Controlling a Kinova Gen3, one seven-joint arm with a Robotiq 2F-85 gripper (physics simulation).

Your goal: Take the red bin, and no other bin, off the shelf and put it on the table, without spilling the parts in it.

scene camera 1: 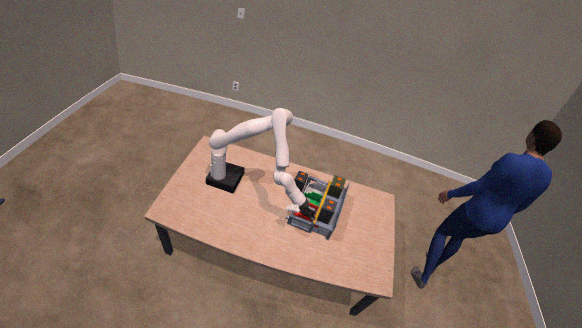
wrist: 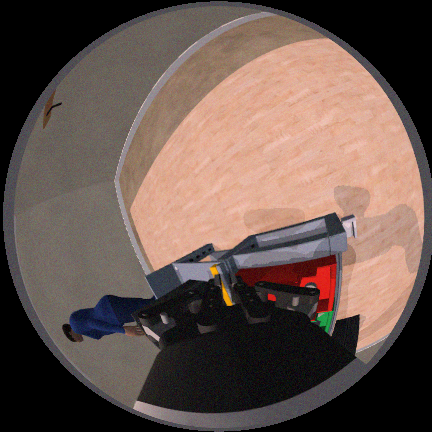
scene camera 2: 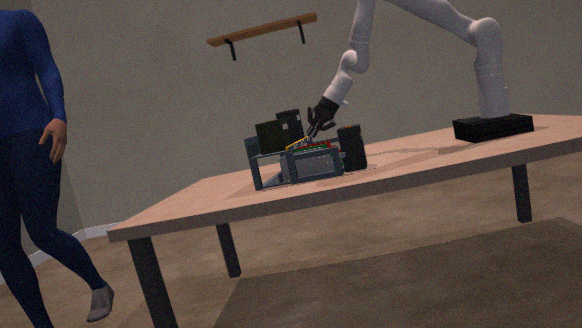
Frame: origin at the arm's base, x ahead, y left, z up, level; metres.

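Where they show: gripper, between the fingertips: [scene camera 1: 313, 219] [wrist: 224, 280] [scene camera 2: 309, 136]; arm's base, origin of its link: [scene camera 1: 218, 175] [scene camera 2: 493, 116].
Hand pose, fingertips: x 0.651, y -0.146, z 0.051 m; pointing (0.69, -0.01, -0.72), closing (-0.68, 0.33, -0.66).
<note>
Each offset is from my fingertips to the centre of the thing. "*": to the spot under its first point. Level surfaces: height alone.
The red bin @[0.031 m back, 0.088 m left, 0.066 m down] [scene camera 1: 302, 216] [scene camera 2: 319, 144] [wrist: 287, 274] sits in the front left slot of the low grey shelf [scene camera 1: 323, 228] [scene camera 2: 255, 169] [wrist: 289, 238] on the table @[0.109 m down] [scene camera 1: 224, 211]. Red parts lie inside the bin. A yellow strip [scene camera 1: 322, 202] [scene camera 2: 297, 142] [wrist: 224, 288] runs along its inner side. My gripper [scene camera 1: 306, 208] [scene camera 2: 313, 131] [wrist: 224, 280] reaches down into the shelf and is shut on that side wall of the red bin, with the yellow strip showing between the fingers. A green bin @[0.021 m back, 0.188 m left, 0.066 m down] [scene camera 1: 314, 196] [wrist: 325, 318] sits right behind the red one.
Dark boxes with orange marks @[0.144 m back, 0.290 m left, 0.043 m down] [scene camera 1: 301, 179] @[0.087 m ahead, 0.273 m left, 0.041 m up] [scene camera 1: 337, 186] @[* 0.050 m ahead, 0.001 m left, 0.110 m up] [scene camera 1: 327, 210] [scene camera 2: 352, 148] stand on and beside the shelf, close to my wrist. A person in blue [scene camera 1: 440, 234] [wrist: 98, 322] stands off the table's right end. A wooden wall shelf [scene camera 2: 260, 29] hangs high behind.
</note>
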